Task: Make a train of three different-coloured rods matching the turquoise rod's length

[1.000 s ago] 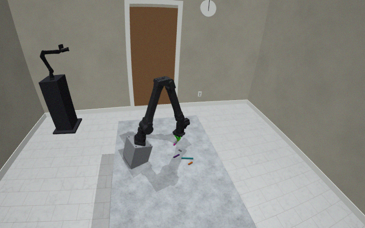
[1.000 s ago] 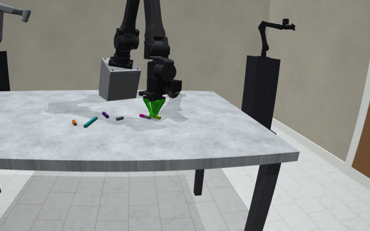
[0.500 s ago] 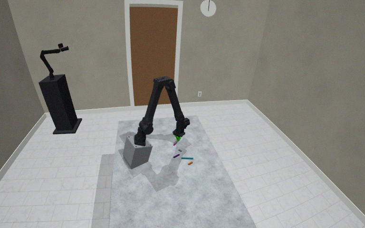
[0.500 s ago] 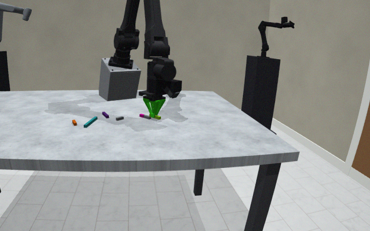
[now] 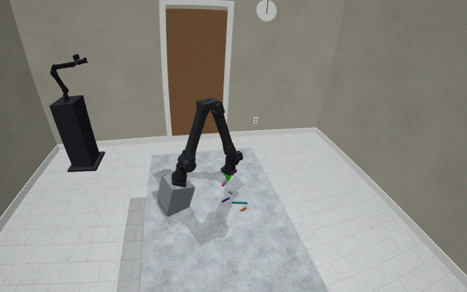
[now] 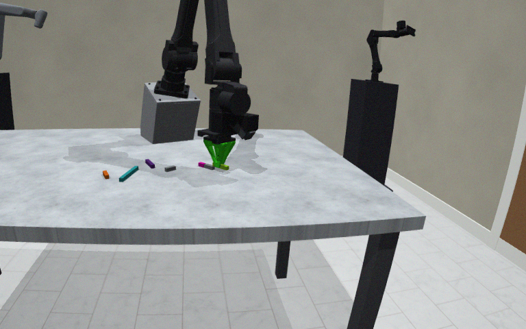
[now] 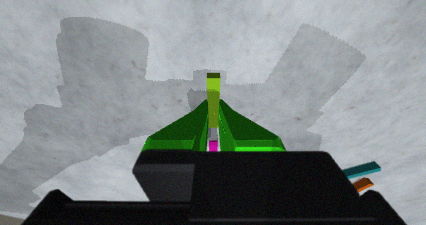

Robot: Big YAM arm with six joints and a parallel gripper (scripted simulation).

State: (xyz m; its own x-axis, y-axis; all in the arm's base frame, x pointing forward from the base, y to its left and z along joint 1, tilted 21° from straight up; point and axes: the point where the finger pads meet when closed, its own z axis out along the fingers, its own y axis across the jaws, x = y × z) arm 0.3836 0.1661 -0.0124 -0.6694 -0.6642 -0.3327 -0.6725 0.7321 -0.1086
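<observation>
My gripper is now right at the lime rod. From my hand the other things lie so: purple rod (190 mm to the right, 50 mm behind, 20 mm below); magenta rod (40 mm to the right, 40 mm behind, 20 mm below); turquoise rod (230 mm to the right, 40 mm ahead, 20 mm below).
</observation>
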